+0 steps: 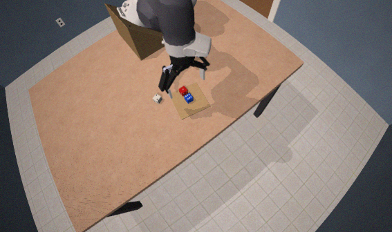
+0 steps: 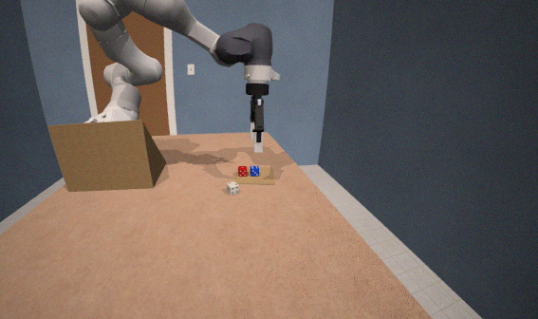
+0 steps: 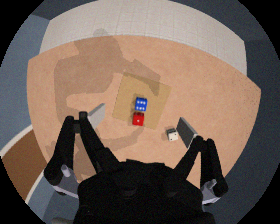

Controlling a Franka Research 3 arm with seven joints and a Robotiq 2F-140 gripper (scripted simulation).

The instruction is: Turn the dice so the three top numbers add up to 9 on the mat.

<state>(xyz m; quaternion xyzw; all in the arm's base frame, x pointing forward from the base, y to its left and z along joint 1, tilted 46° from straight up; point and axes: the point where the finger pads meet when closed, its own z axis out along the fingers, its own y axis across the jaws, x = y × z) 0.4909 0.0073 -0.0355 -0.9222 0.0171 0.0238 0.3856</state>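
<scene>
The white die is 11 cm to the right of my hand, 11 cm below it and 9 cm behind it. Round my hand: blue die (11 cm below); tan mat (13 cm below); red die (11 cm below, 5 cm behind).
</scene>
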